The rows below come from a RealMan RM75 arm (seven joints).
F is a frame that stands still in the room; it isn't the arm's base.
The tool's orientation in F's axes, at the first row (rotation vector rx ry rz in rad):
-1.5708 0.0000 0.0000
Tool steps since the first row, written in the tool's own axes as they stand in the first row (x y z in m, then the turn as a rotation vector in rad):
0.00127 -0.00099 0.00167 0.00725 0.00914 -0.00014
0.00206 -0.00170 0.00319 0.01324 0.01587 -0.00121
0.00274 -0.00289 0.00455 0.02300 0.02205 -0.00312
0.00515 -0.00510 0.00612 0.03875 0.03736 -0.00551
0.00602 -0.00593 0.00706 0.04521 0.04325 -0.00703
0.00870 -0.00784 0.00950 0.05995 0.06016 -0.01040
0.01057 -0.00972 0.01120 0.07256 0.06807 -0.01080
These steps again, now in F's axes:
0.00127 0.00167 0.00099 0.00725 -0.00014 -0.00914
0.00206 0.00319 0.00170 0.01324 -0.00121 -0.01587
0.00274 0.00455 0.00289 0.02300 -0.00312 -0.02205
0.00515 0.00612 0.00510 0.03875 -0.00551 -0.03736
0.00602 0.00706 0.00593 0.04521 -0.00703 -0.04325
0.00870 0.00950 0.00784 0.05995 -0.01040 -0.06016
0.01057 0.01120 0.00972 0.07256 -0.01080 -0.06807

